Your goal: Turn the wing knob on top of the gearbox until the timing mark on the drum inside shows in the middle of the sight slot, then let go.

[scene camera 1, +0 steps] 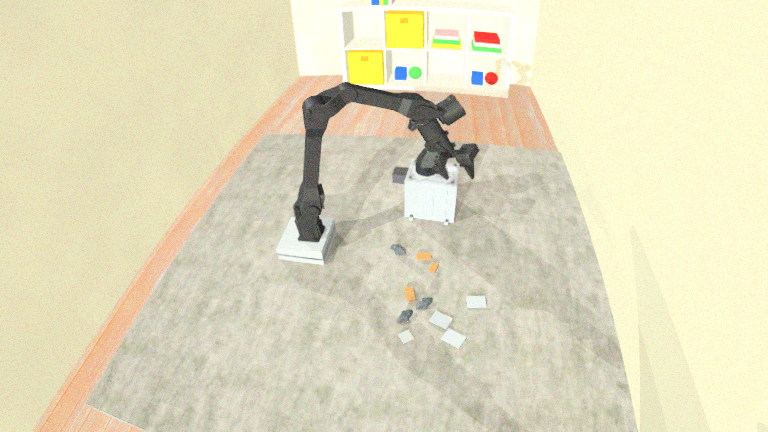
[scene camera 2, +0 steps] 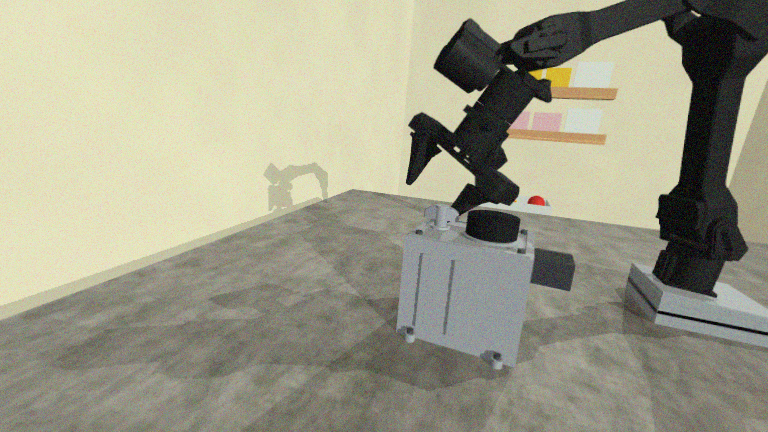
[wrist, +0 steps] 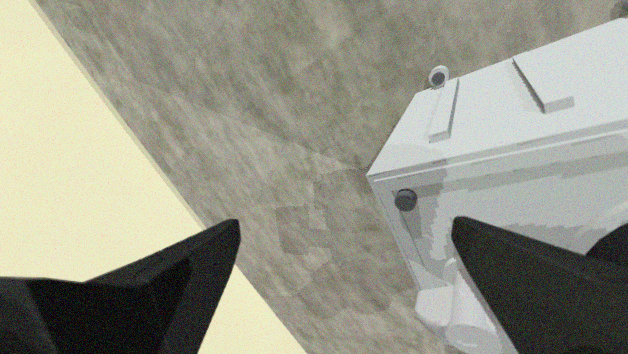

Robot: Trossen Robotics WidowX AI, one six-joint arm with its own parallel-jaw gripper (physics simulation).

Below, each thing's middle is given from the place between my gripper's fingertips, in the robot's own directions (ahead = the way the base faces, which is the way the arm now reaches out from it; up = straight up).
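There is the small grey wing knob (wrist: 459, 311), and my gripper is 2 cm above it. My gripper is also 5 cm to the right of the knob, and 4 cm past it.
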